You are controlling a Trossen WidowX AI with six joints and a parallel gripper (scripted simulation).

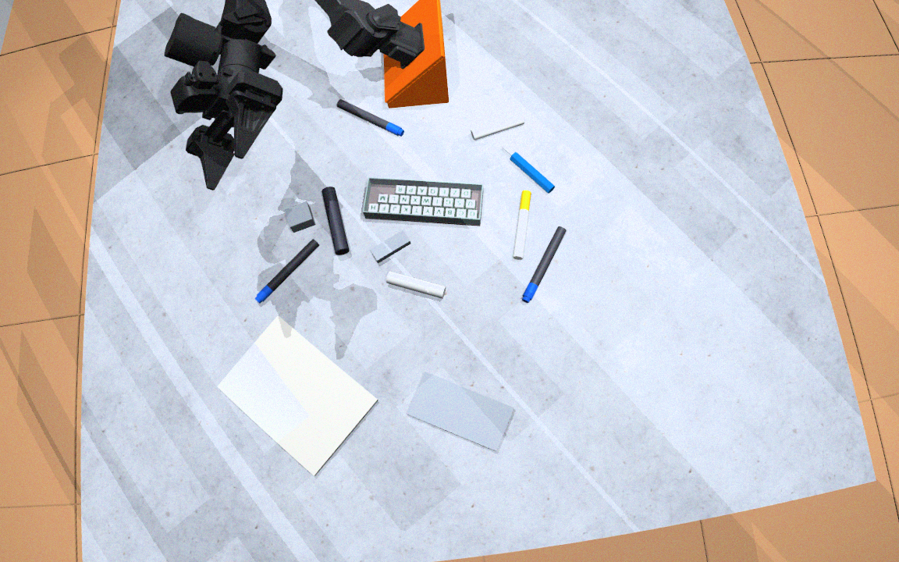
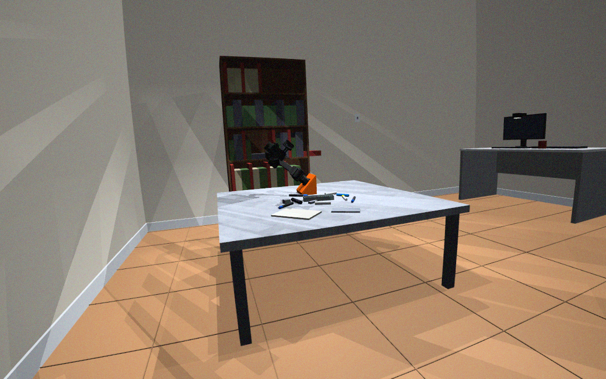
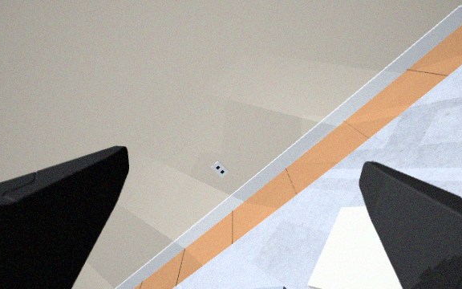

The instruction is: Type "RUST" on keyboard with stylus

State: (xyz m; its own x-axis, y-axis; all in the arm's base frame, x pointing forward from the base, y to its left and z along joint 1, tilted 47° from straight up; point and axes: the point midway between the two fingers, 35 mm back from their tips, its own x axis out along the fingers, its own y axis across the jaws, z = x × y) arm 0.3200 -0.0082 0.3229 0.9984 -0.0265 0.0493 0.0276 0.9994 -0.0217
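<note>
Now: gripper tip 6 cm past the T key, 22 cm to the right of it and 30 cm above it. The rest, counted from my gripper tip: grey card: 28 cm ahead, 26 cm to the left, 31 cm below; then dark cylinder: 6 cm behind, 8 cm to the left, 30 cm below; then white sheet: 23 cm ahead, 31 cm below.
</note>
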